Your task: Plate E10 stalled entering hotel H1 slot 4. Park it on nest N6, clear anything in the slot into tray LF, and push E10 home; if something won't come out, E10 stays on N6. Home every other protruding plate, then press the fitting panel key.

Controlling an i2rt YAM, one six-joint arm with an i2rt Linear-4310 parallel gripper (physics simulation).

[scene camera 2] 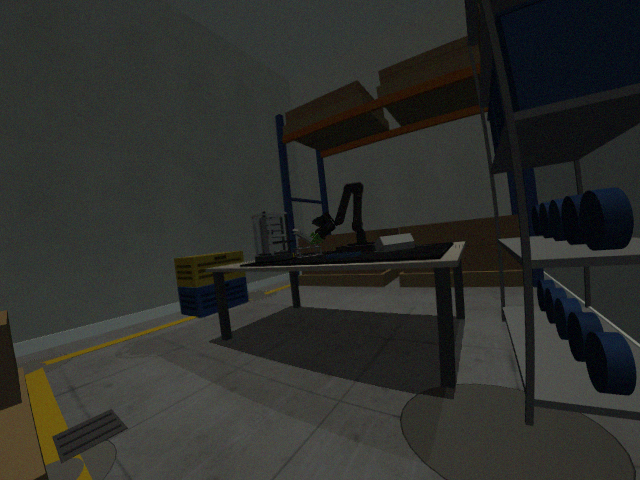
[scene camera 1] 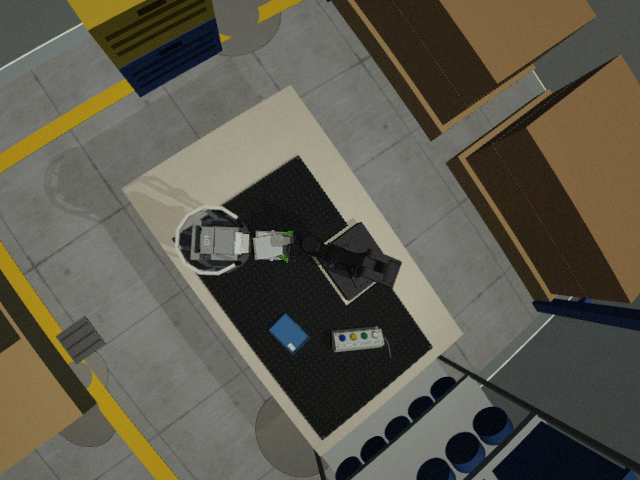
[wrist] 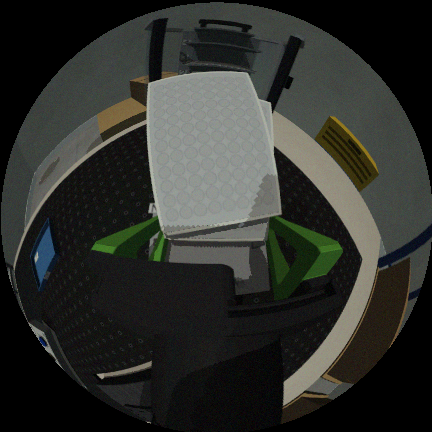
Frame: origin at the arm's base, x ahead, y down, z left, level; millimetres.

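Seen in the pictures: gripper, fingertip midpoint: [scene camera 2: 308, 243] [scene camera 1: 277, 244] [wrist: 216, 217]; arm's base at its link origin: [scene camera 2: 361, 244].
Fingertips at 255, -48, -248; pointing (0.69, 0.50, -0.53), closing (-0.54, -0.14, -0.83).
Observation:
Offsets run from my fingertips to a thing's top centre, as dx, dy, dz. Level surfaces: height alone.
A white welled plate [scene camera 1: 267, 245] [wrist: 212, 155] is between the green fingers of my gripper [scene camera 1: 282, 246] [scene camera 2: 315, 238] [wrist: 216, 217], which is shut on it. The plate is tilted in scene camera 2. A second pale edge shows behind and below it, and a grey nest {+13, +9, -2} [wrist: 250, 277] with a partly hidden N label lies under it. Hotel H1 {+201, -223, -117} [scene camera 1: 217, 241] [scene camera 2: 272, 235] [wrist: 222, 50] stands beyond the plate, inside a white ring; a white piece {+178, -75, -100} [scene camera 1: 241, 242] sticks out towards my gripper. Plate and slot labels are unreadable. The key panel {-111, +2, +546} [scene camera 1: 358, 339] [scene camera 2: 395, 241] has blue, yellow, green and white buttons.
A flat blue tray-like item {+140, +68, +370} [scene camera 1: 288, 333] [wrist: 44, 255] with a small white label lies on the black mat {dy +85} [scene camera 1: 248, 310]. The arm's base plate [scene camera 1: 347, 289] is at the right edge of the mat. Dark uprights stand on both sides of the hotel in the wrist view.

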